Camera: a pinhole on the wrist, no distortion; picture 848 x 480 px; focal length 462.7 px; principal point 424.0 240.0 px. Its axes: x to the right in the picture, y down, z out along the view. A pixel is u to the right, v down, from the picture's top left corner.
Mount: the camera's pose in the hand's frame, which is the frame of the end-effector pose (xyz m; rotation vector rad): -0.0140 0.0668 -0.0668 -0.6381 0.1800 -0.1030
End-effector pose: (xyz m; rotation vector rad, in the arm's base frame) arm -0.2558 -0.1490 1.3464 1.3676 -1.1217 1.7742
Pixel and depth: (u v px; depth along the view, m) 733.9 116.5 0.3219
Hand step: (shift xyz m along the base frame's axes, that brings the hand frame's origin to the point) -0.1103 -0.2607 0.2313
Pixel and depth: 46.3 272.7 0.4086
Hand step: -0.1348 -0.4159 -0.3142
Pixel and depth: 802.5 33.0 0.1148
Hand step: -0.0759 -0.0742 0.0799
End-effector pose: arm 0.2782 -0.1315 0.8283 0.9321 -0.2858 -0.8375
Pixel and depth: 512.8 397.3 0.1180
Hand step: 0.1060 0.0280 0.1266
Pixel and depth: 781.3 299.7 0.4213
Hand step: 0.3093 -0.3038 0.3067
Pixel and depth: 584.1 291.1 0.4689
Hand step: 0.2019 -0.2126 0.4017
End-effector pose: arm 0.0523 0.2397 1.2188 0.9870 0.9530 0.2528
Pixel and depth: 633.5 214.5 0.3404
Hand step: 0.3192 0.1305 0.1045
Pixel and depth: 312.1 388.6 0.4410
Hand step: 0.2486 0.1140 0.4185
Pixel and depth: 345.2 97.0 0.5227
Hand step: 0.4076 -0.1292 0.2981
